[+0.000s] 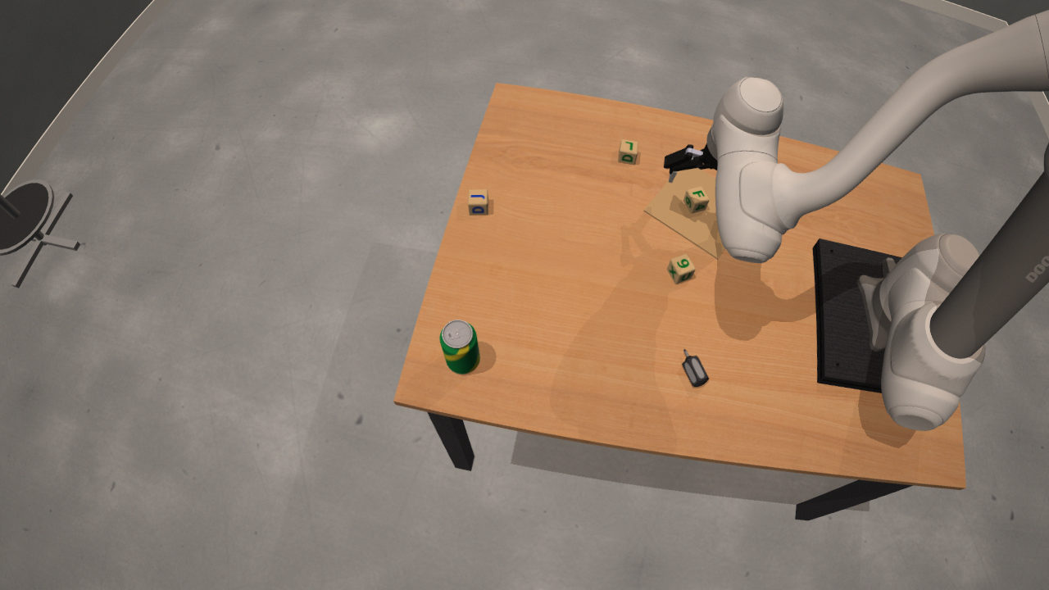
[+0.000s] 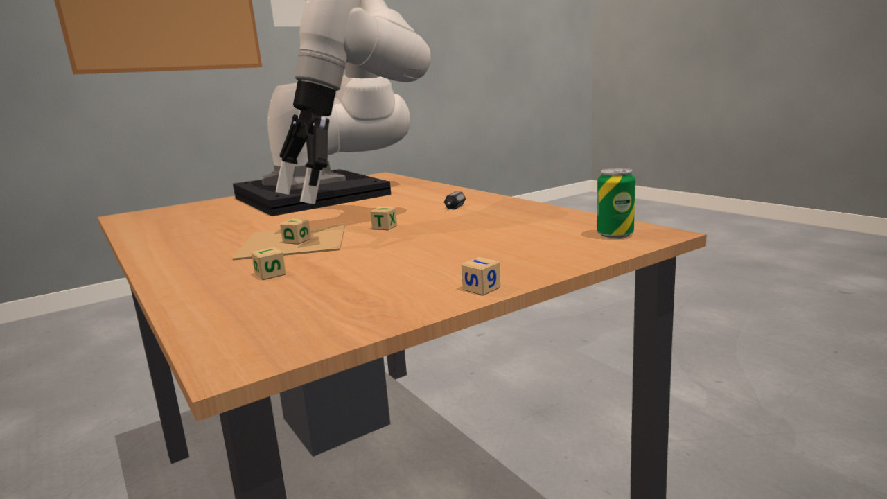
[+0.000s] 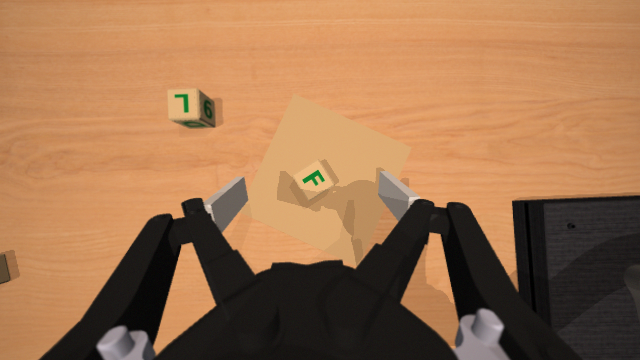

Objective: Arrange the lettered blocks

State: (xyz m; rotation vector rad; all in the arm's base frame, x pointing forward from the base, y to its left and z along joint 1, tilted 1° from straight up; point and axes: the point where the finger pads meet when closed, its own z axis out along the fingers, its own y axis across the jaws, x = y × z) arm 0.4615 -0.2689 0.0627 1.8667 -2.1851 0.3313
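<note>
Now: hand 20 mm past the tan mat, 10 mm to the left of it and 100 mm above it. The rest, counted from my hand: blue-lettered block (490 mm ahead, 30 mm to the left, 80 mm below); then soda can (480 mm ahead, 390 mm to the left, 40 mm below); then black tool (40 mm ahead, 390 mm to the left, 80 mm below).
</note>
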